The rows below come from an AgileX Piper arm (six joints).
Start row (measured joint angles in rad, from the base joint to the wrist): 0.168, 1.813, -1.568, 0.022, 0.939, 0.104
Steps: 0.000, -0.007, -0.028, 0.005, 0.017, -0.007; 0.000, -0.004, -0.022, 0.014, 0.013, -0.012; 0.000, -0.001, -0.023, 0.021, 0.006, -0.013; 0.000, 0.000, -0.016, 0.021, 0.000, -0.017; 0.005, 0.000, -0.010, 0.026, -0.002, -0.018; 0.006, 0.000, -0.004, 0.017, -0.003, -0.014; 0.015, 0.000, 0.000, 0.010, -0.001, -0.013; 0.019, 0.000, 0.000, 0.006, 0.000, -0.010; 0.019, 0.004, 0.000, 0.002, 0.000, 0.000; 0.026, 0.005, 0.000, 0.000, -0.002, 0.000; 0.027, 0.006, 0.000, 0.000, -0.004, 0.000; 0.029, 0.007, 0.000, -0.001, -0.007, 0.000; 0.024, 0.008, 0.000, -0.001, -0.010, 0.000; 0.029, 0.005, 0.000, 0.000, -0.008, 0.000; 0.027, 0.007, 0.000, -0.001, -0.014, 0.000; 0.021, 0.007, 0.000, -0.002, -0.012, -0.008; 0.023, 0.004, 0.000, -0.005, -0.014, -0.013
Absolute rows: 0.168, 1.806, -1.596, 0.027, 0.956, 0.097; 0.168, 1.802, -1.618, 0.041, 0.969, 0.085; 0.168, 1.801, -1.641, 0.062, 0.975, 0.072; 0.168, 1.801, -1.657, 0.083, 0.975, 0.055; 0.173, 1.801, -1.667, 0.109, 0.973, 0.037; 0.179, 1.801, -1.671, 0.126, 0.970, 0.023; 0.194, 1.801, -1.671, 0.136, 0.969, 0.010; 0.213, 1.801, -1.671, 0.142, 0.969, 0.000; 0.232, 1.805, -1.671, 0.144, 0.969, 0.000; 0.258, 1.810, -1.671, 0.144, 0.967, 0.000; 0.285, 1.816, -1.671, 0.144, 0.963, 0.000; 0.314, 1.823, -1.671, 0.143, 0.956, 0.000; 0.338, 1.831, -1.671, 0.142, 0.946, 0.000; 0.367, 1.836, -1.671, 0.142, 0.938, 0.000; 0.394, 1.843, -1.671, 0.141, 0.924, 0.000; 0.415, 1.850, -1.671, 0.139, 0.912, -0.008; 0.438, 1.854, -1.671, 0.134, 0.898, -0.021
